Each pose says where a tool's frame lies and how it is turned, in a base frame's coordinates. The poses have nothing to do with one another.
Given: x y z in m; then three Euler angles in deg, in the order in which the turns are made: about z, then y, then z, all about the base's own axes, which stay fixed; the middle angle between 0 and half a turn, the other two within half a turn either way.
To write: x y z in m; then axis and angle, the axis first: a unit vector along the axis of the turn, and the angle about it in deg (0 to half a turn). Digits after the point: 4 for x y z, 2 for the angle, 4 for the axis.
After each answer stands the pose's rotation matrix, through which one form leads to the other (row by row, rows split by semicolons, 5 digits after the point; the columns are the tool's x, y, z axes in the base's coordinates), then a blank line. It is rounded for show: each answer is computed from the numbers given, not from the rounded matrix.
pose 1, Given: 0.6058 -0.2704 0.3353 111.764 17.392 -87.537
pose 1, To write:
0.6058 -0.2704 0.3353 0.5807 -0.0987 0.8081 29.75
0.91266 -0.40853 0.01285; 0.39342 0.86951 -0.29863; 0.11083 0.27760 0.95428

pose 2, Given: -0.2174 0.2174 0.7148 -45.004 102.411 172.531
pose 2, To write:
-0.2174 0.2174 0.7148 -0.7680 -0.2610 0.5849 147.84
0.24260 0.05878 -0.96834; 0.68140 -0.72081 0.12695; -0.69053 -0.69063 -0.21492

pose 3, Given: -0.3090 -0.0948 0.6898 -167.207 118.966 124.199
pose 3, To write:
-0.3090 -0.0948 0.6898 -0.5508 -0.8075 -0.2112 123.61
-0.08231 0.86683 -0.49176; 0.51507 0.45942 0.72363; 0.85319 -0.19373 -0.48429

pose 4, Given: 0.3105 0.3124 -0.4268 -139.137 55.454 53.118
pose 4, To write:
0.3105 0.3124 -0.4268 -0.6069 -0.0652 -0.7921 99.33
0.26593 0.82759 0.49434; -0.73570 -0.15714 0.65883; 0.62292 -0.53889 0.56707

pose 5, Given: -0.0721 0.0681 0.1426 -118.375 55.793 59.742
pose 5, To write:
-0.0721 0.0681 0.1426 -0.7340 0.0121 -0.6790 79.18
0.62536 0.65974 0.41673; -0.67413 0.18778 0.71434; 0.39303 -0.72765 0.56218

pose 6, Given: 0.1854 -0.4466 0.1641 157.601 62.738 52.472
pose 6, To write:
0.1854 -0.4466 0.1641 -0.4239 -0.3245 -0.8456 154.40
-0.56017 0.62690 0.54149; -0.10374 -0.70161 0.70496; 0.82185 0.33873 0.45806

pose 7, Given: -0.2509 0.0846 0.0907 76.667 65.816 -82.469
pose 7, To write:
-0.2509 0.0846 0.0907 0.9805 0.1805 -0.0780 66.04
0.97703 0.17638 0.11956; 0.03387 0.42541 -0.90437; -0.21037 0.88765 0.40967

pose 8, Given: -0.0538 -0.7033 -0.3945 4.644 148.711 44.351
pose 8, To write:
-0.0538 -0.7033 -0.3945 -0.3373 0.9343 0.1153 151.59
-0.66566 -0.64728 0.37138; -0.53752 0.76109 0.36306; -0.51765 0.04205 -0.85456

